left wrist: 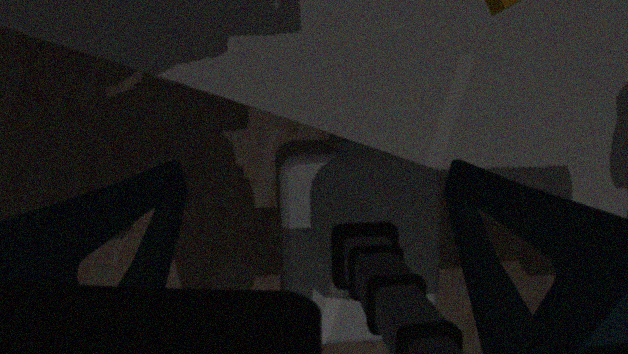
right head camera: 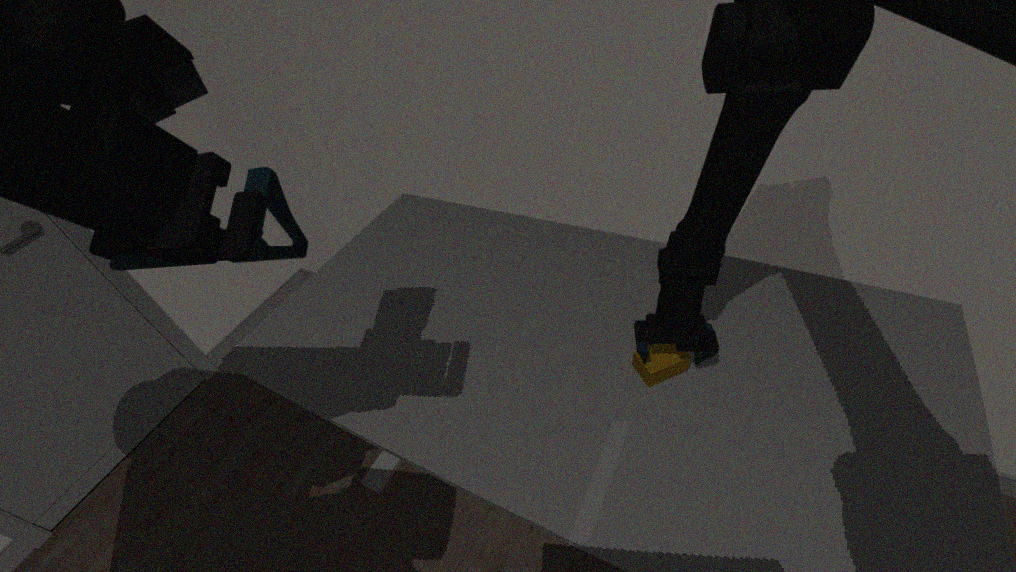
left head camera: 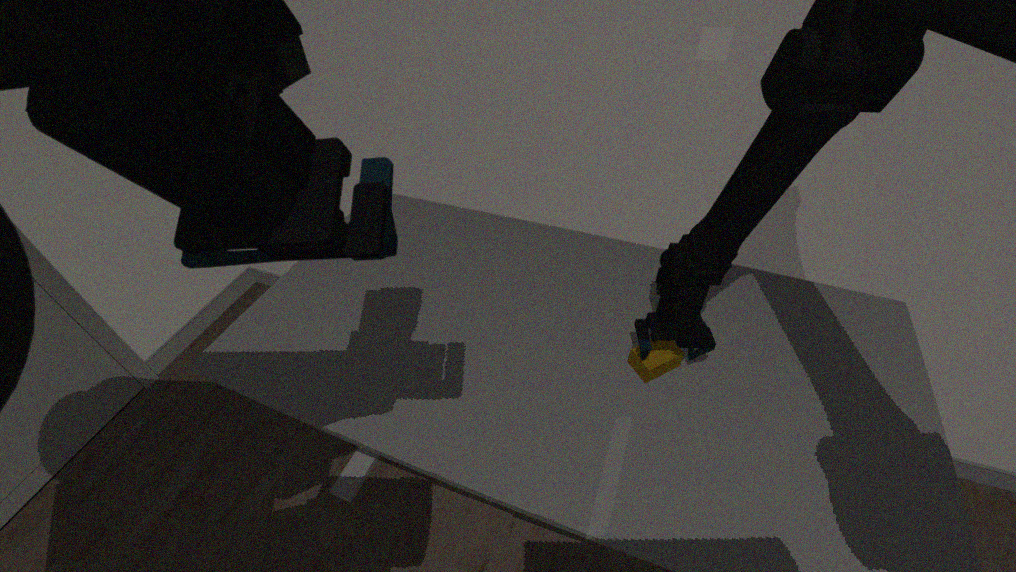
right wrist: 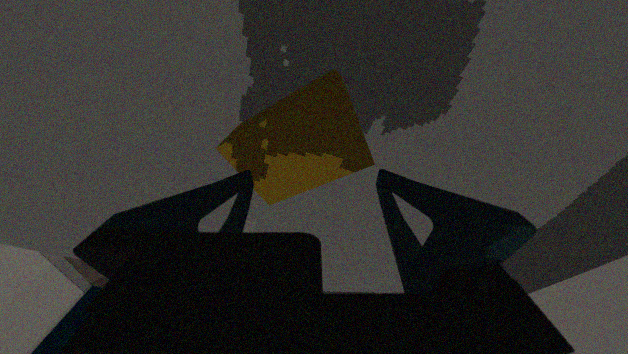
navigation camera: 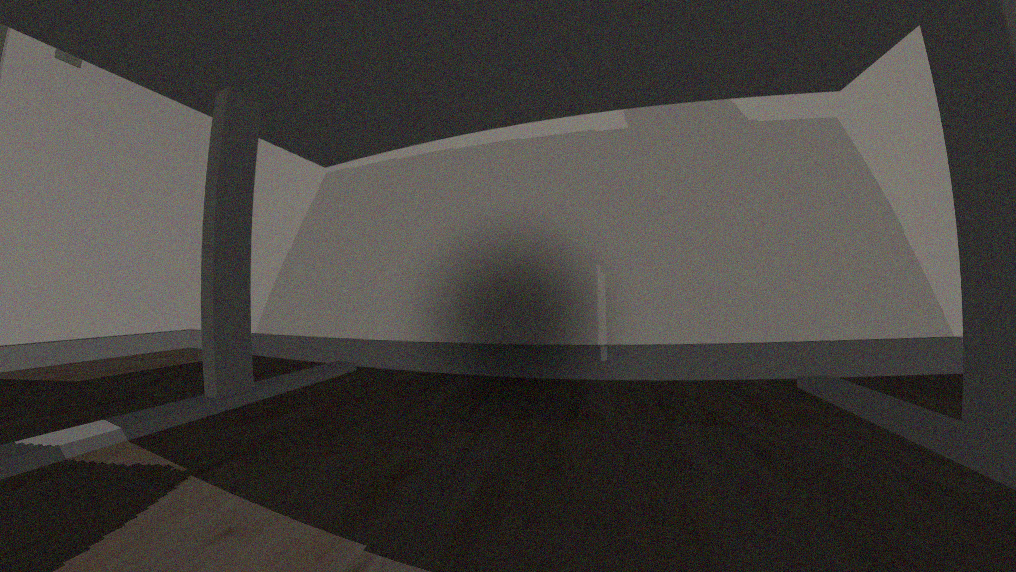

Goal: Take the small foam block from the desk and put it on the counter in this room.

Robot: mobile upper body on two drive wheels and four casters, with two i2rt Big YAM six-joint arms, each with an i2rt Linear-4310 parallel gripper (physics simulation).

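Places are measured from the left arm's base along level axes (x ahead, y left, z up), in millimetres.
Pixels of known places: left gripper, fingertip midpoint: (left wrist: 315,175) (right head camera: 259,252) (left head camera: 336,250); right gripper, fingertip midpoint: (right head camera: 669,361) (left head camera: 665,358) (right wrist: 314,176).
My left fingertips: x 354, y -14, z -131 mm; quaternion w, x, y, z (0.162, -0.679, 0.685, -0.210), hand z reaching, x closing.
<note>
Behind a point stands the place of what it marks.
The small yellow foam block (left head camera: 657,365) {y -417, x 614, z -645 mm} (right head camera: 662,368) {y -422, x 616, z -645 mm} (left wrist: 501,5) {y -395, x 608, z -651 mm} (right wrist: 300,130) {y -428, x 668, z -645 mm} lies on the grey desk (left head camera: 511,397) {y -128, x 568, z -690 mm} (right head camera: 511,426) {y -141, x 506, z -690 mm} (left wrist: 380,65) {y -174, x 504, z -690 mm} (right wrist: 125,115) {y -272, x 662, z -690 mm}. My right gripper (left head camera: 668,351) {y -437, x 631, z -646 mm} (right head camera: 672,355) {y -437, x 631, z -646 mm} (right wrist: 314,176) {y -437, x 631, z -646 mm} is open at the block, low over the desk. In the right wrist view the left fingertip overlaps the block's lower left edge and the right fingertip is just beyond its right corner; nothing is gripped. My left gripper (left wrist: 315,175) {y -14, x 354, z -131 mm} is open and empty, raised at the left of the head views. No counter can be told for certain.
A grey surface (left head camera: 78,348) {y 1478, x 959, z -1070 mm} (right head camera: 78,305) {y 1501, x 892, z -783 mm} with thin seams stands at the left of the head views, near the desk's left corner. The navigation camera looks under the desk, with a post (navigation camera: 231,248) {y 324, x 928, z -1072 mm} at left and floor bars (navigation camera: 284,387) {y 273, x 1025, z -1397 mm}. Pale walls stand behind.
</note>
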